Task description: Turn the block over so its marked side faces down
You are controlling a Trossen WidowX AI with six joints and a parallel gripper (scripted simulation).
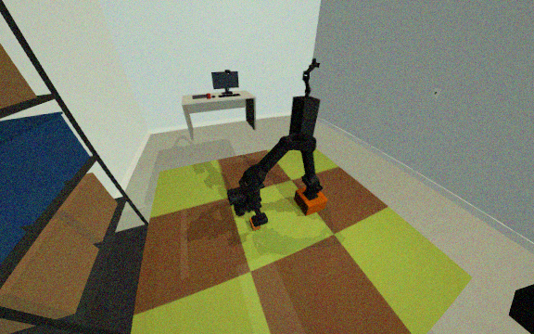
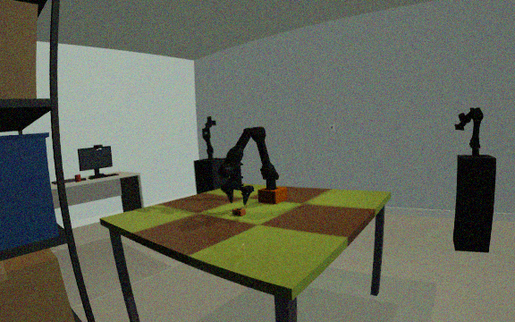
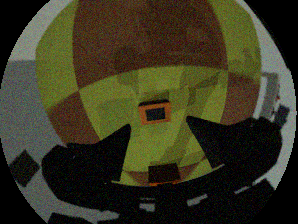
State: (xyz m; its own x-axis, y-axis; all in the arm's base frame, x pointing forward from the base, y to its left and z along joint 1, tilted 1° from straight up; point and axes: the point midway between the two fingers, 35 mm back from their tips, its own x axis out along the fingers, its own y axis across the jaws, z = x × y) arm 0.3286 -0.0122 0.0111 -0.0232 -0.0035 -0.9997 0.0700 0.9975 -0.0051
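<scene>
My gripper tip is 4 cm above the orange block.
</scene>
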